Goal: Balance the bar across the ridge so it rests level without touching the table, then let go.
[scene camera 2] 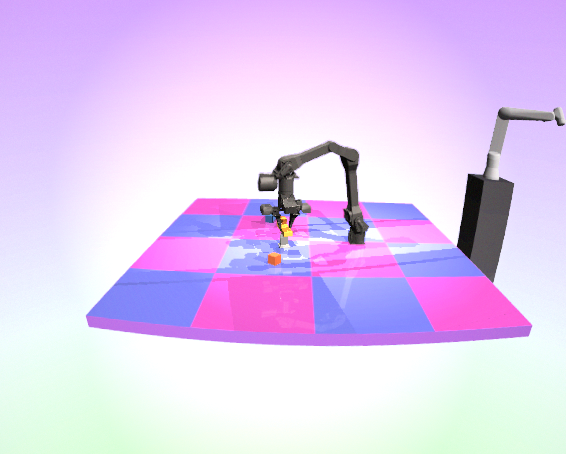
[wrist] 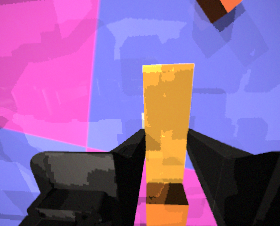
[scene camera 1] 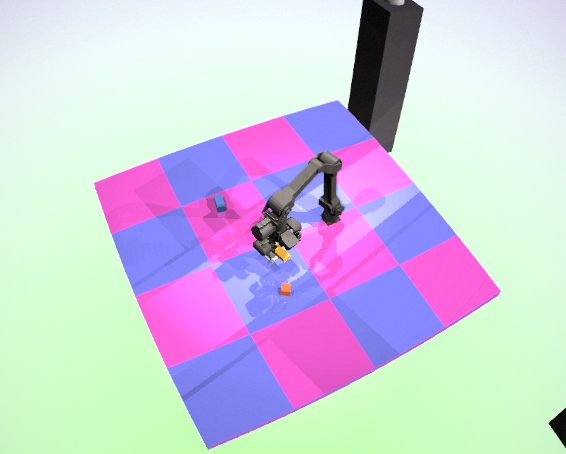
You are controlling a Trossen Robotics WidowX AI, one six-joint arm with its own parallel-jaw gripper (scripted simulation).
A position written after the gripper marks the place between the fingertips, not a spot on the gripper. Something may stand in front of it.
The gripper (scene camera 1: 276, 249) carries an orange bar.
The gripper is seen too in scene camera 2 (scene camera 2: 285, 230) and in the wrist view (wrist: 164, 133).
